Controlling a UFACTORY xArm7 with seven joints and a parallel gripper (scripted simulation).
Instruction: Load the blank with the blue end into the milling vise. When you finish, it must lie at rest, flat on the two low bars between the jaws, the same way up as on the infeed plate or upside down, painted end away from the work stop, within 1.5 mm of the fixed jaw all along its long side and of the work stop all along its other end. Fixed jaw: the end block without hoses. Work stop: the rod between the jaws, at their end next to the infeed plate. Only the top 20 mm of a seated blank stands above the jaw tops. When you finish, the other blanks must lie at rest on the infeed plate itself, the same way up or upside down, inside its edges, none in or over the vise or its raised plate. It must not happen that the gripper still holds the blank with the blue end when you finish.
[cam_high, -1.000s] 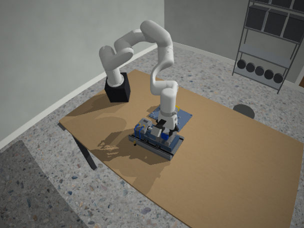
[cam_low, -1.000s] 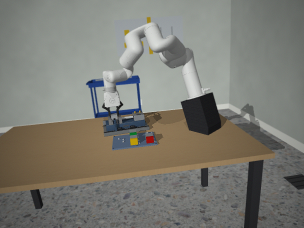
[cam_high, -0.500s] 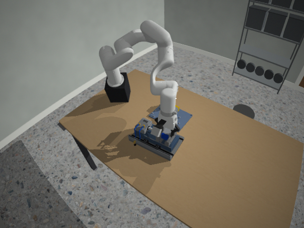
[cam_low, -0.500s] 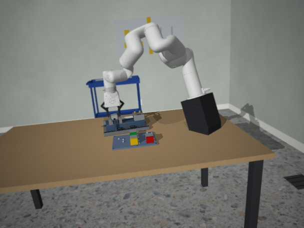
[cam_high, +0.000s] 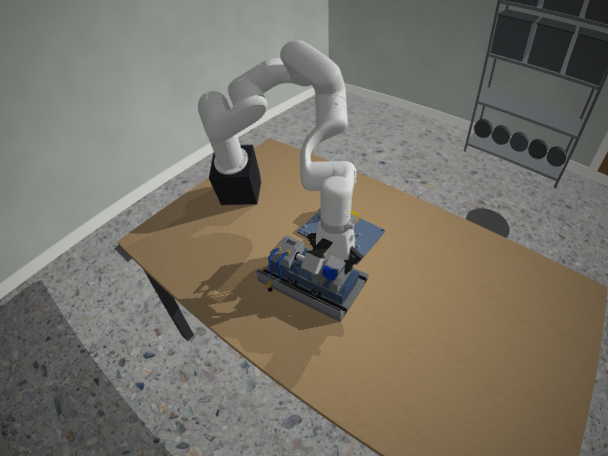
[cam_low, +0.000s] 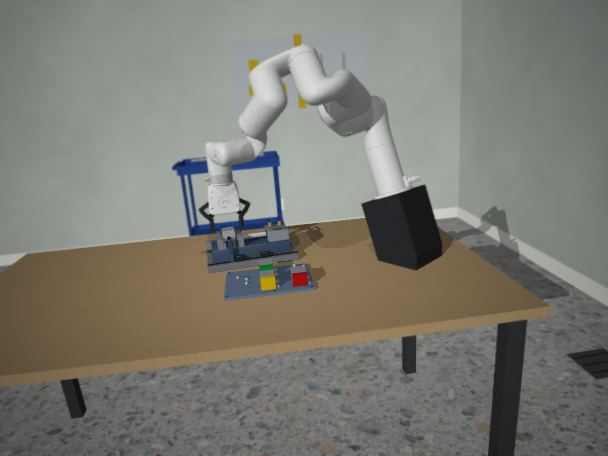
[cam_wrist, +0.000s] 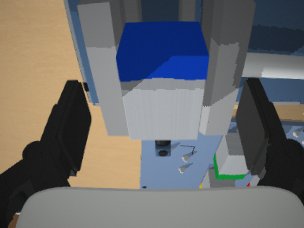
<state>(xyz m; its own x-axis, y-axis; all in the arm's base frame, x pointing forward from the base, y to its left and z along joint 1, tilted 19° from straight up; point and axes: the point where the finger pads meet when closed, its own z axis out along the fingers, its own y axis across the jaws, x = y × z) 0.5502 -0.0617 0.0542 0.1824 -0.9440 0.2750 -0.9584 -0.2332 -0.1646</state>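
The blue-ended blank lies 2 cm below my hand. Round my hand: black work stop rod (5 cm to the left, 3 cm below, 1 cm behind); moving jaw (4 cm below, 4 cm behind, 1 cm to the right); fixed jaw (4 cm below, 3 cm ahead, 1 cm to the left).
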